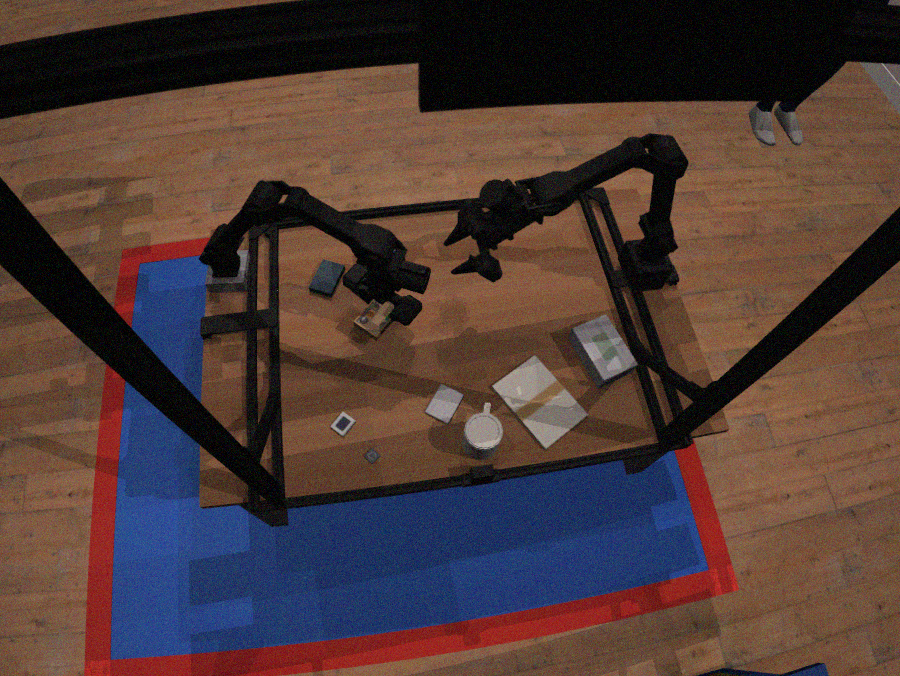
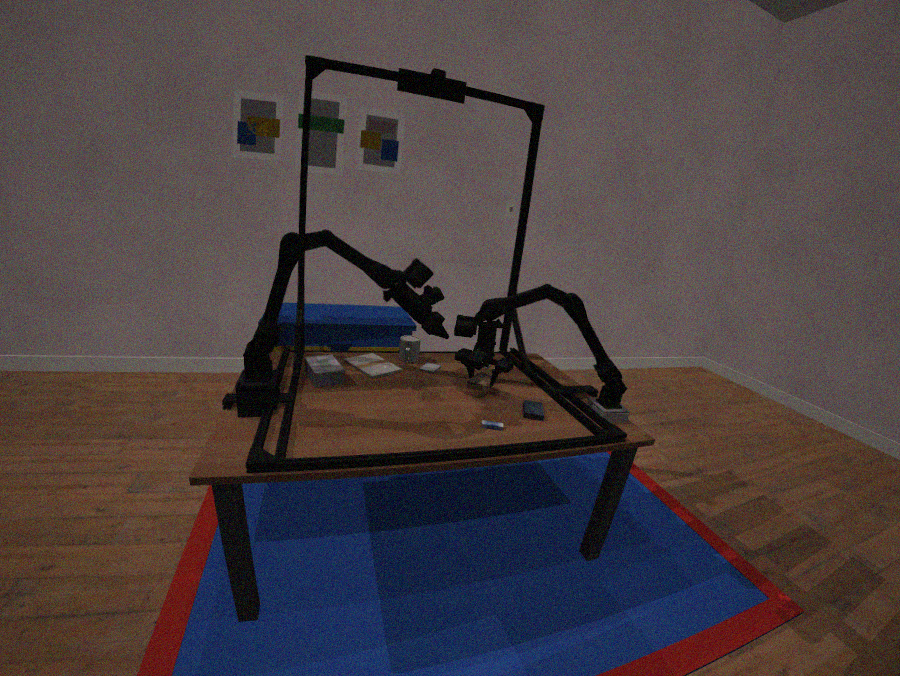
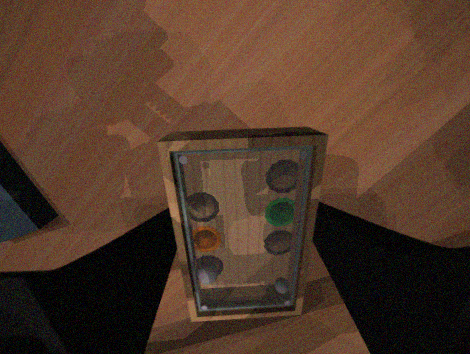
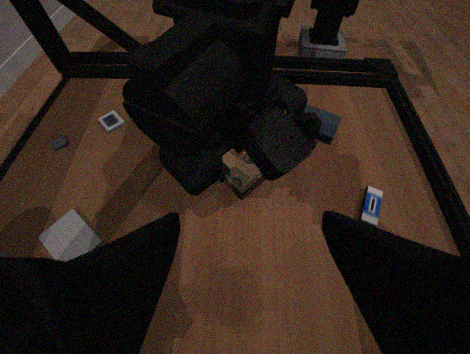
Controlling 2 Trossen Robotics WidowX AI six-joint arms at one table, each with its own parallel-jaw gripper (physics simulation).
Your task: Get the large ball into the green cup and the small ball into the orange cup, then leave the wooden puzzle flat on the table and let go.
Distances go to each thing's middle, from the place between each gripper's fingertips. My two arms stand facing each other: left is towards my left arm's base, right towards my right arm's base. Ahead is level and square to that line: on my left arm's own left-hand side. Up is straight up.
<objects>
I see my right gripper 90 mm short of the dark blue block (image 1: pixel 328 275), 300 mm to the right of it and 210 mm above it. Round my right hand: white mug (image 1: pixel 483 432): 330 mm behind, 70 mm to the right, 180 mm below.
The dark blue block lies 12 cm ahead of my left hand, 15 cm to the left of it and 3 cm below it. The rest, counted from my left hand: white mug 30 cm behind, 22 cm to the right.
</objects>
